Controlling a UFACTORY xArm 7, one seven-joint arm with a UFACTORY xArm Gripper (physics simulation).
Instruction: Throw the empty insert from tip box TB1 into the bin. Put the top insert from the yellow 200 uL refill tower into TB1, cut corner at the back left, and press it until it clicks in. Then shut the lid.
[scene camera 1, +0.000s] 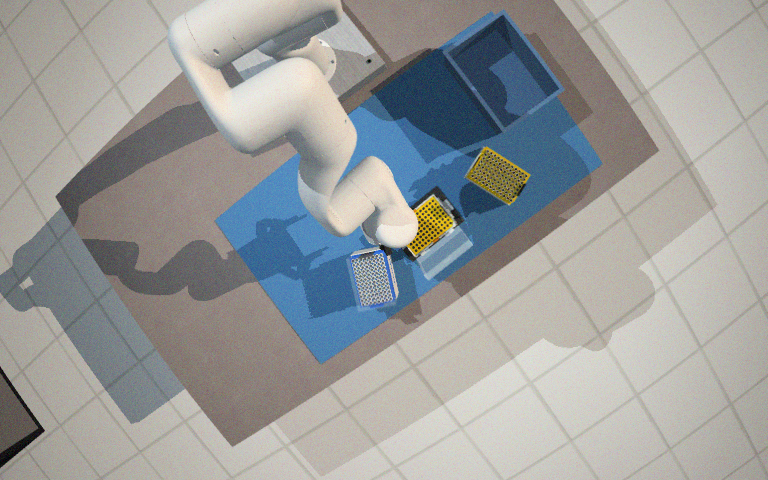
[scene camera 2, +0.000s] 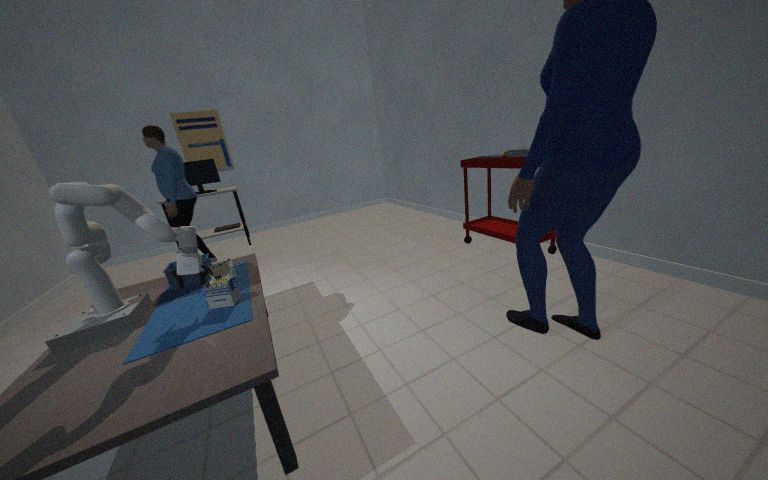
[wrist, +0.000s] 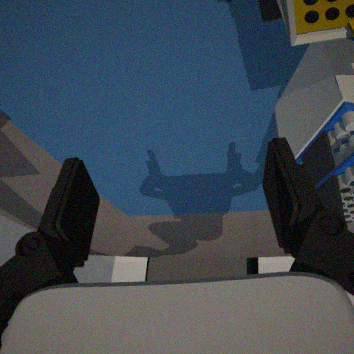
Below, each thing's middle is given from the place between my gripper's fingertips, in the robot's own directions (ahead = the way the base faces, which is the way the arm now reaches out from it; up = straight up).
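Scene:
Looking at the clear lid (scene camera 1: 454, 243), I find my hand 16 cm short of it and 10 cm to the right of it. The dark blue bin (scene camera 1: 497, 67), counted from my hand, is 42 cm to the left, 11 cm behind and 5 cm below, while the 200 uL refill tower (scene camera 1: 371, 271) is 13 cm ahead of my hand, 6 cm to the right of it and 4 cm below it.

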